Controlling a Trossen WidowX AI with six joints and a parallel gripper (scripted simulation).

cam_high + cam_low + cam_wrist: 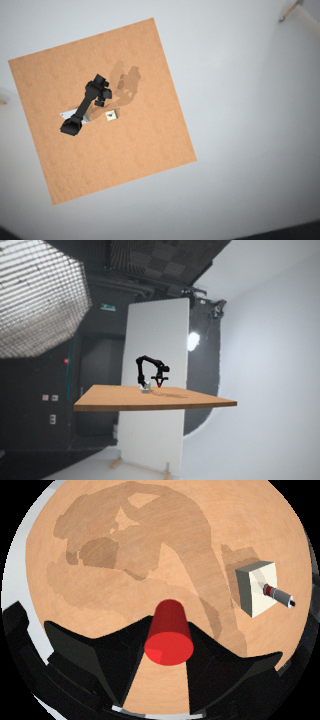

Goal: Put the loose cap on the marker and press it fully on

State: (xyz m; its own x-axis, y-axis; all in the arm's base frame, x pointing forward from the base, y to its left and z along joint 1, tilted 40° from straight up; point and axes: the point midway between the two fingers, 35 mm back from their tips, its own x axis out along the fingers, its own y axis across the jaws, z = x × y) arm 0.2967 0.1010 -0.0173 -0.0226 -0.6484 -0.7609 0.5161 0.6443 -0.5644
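Right now my gripper tip is 15 cm to the left of the holder block, 6 cm above it and 3 cm past it. Also, from my gripper tip: red cap (1 cm above).
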